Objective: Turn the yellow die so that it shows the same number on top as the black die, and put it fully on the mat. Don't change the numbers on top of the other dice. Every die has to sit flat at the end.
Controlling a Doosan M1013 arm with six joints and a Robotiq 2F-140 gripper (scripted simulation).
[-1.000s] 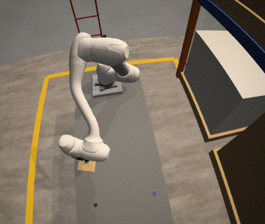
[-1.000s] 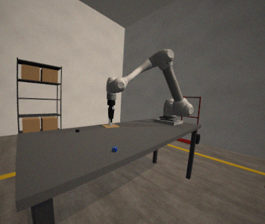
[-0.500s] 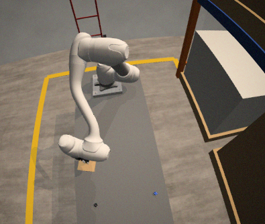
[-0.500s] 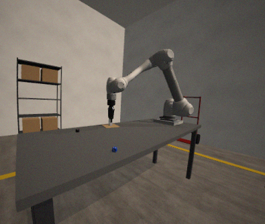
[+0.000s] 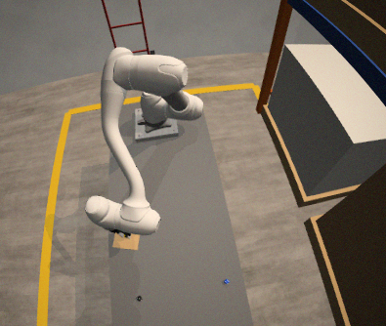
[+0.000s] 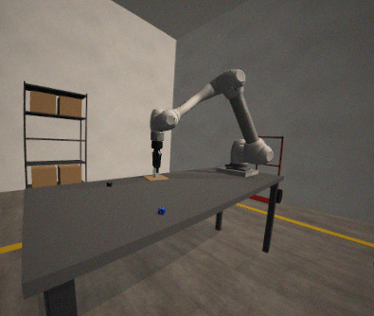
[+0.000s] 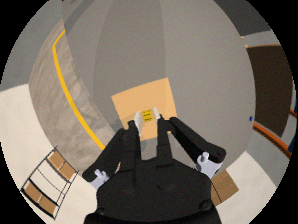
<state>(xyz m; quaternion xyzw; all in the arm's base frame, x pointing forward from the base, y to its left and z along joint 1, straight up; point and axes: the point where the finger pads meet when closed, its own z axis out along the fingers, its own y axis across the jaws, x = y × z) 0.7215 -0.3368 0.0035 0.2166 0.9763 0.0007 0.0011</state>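
My gripper is now 3 cm above the yellow die. From my hand the other things lie so: blue die 38 cm ahead, 43 cm to the left, 3 cm below; then tan mat 4 cm below; then black die 34 cm ahead, 1 cm to the right, 3 cm below.
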